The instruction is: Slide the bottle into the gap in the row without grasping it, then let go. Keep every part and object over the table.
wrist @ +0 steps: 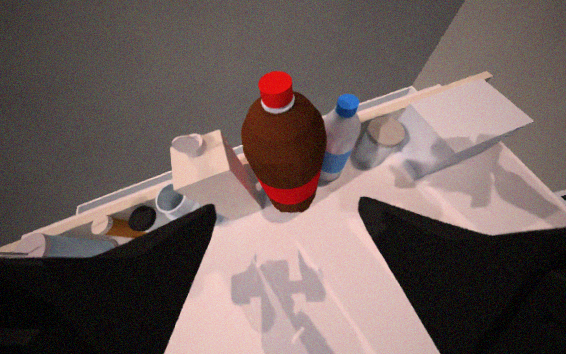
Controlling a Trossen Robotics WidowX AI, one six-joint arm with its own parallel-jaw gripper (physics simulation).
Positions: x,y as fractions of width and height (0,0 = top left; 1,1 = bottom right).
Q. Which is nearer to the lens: the dark brown bottle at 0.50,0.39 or the pale carton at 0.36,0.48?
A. The dark brown bottle.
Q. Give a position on a white box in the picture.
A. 0.78,0.37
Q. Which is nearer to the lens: the amber tube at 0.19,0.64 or the clear bottle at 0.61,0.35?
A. The clear bottle.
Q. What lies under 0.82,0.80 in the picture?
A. The gripper.
